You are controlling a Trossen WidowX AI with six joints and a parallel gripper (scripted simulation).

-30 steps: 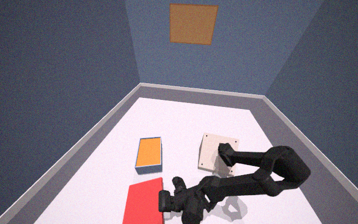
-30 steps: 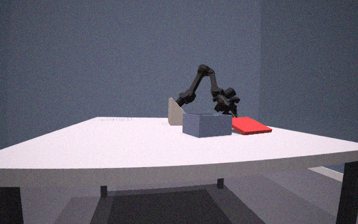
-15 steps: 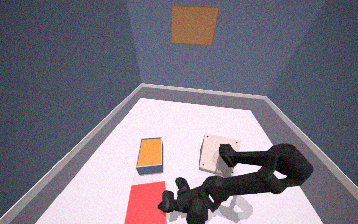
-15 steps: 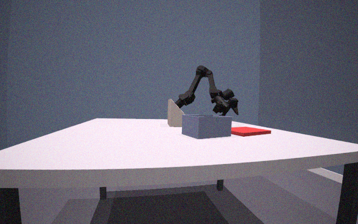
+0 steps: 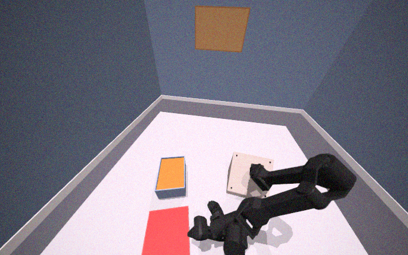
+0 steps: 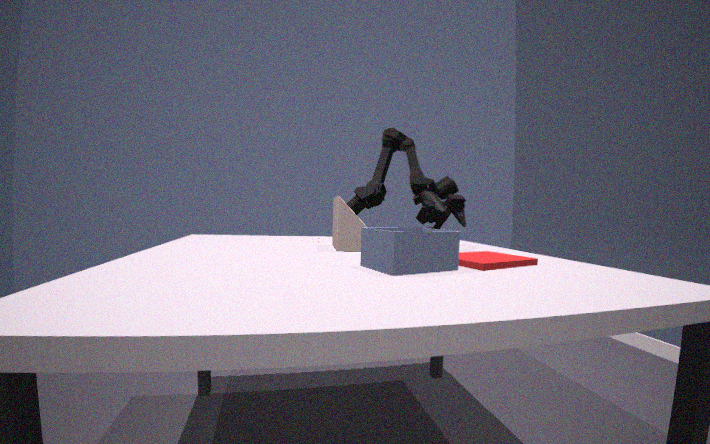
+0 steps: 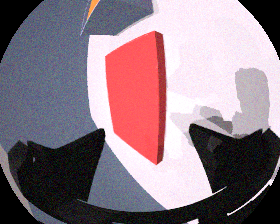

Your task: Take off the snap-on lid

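The red lid is 11 cm ahead of my gripper tip, 3 cm to the left of it and 5 cm below it. Also, from my gripper tip: storage box (19 cm ahead, 22 cm to the right, 2 cm below).
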